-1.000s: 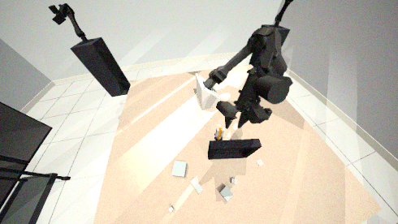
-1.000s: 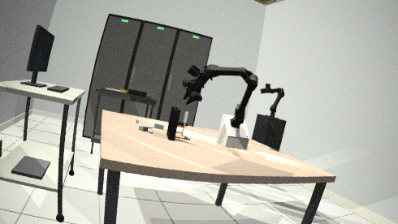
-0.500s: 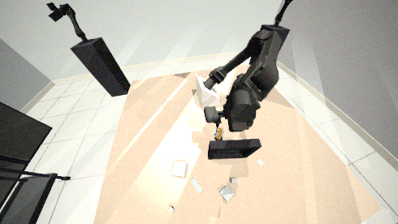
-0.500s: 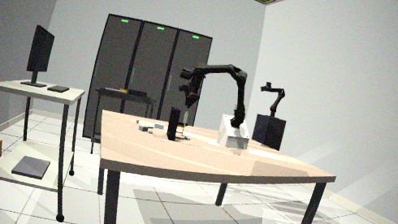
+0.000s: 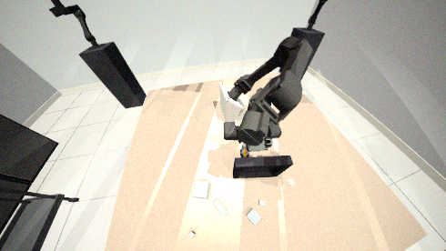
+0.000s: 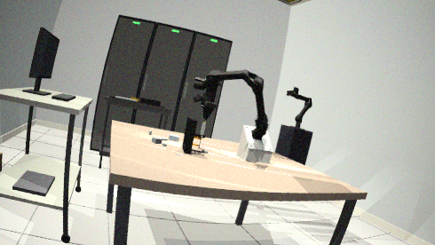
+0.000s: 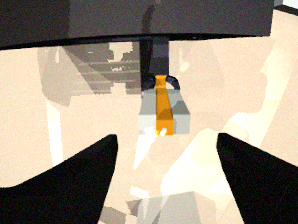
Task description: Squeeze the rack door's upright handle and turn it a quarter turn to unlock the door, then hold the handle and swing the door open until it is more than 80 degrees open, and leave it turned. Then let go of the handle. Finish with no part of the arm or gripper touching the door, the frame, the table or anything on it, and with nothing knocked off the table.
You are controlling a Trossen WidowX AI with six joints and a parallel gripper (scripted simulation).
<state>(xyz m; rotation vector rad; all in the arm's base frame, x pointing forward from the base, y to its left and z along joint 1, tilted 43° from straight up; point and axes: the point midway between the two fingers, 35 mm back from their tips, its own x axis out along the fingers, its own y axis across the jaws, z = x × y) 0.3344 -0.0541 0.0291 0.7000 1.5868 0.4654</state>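
Now: the upright handle 1 cm behind my gripper tip and 9 cm below it.
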